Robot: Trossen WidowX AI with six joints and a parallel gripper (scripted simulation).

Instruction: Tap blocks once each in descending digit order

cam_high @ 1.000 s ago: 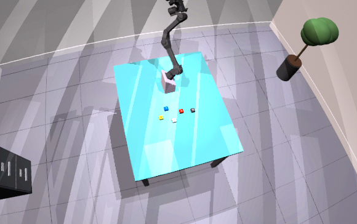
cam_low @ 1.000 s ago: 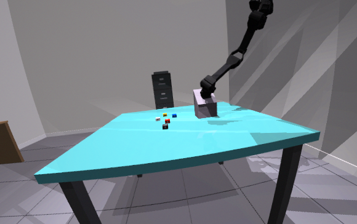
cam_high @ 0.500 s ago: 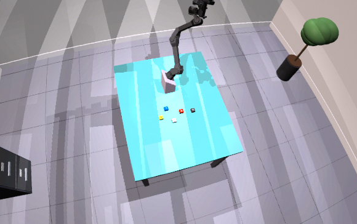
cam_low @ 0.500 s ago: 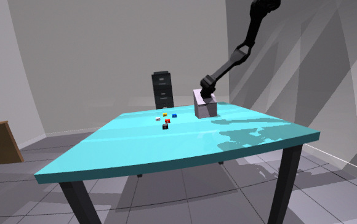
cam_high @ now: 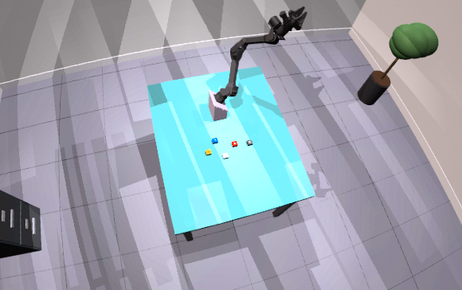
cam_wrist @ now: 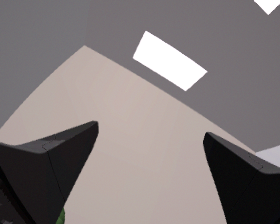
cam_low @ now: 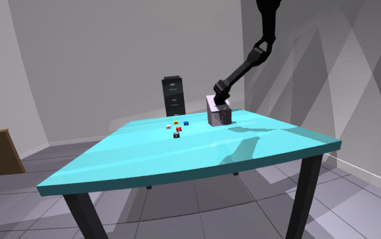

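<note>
Right now my gripper tip is 34 cm short of the yellow block, 65 cm to the left of it and 72 cm above it. Also, from my gripper tip: blue block (28 cm ahead, 59 cm to the right, 72 cm below); then red block (34 cm ahead, 47 cm to the right, 72 cm below); then dark block (36 cm ahead, 38 cm to the right, 72 cm below).
</note>
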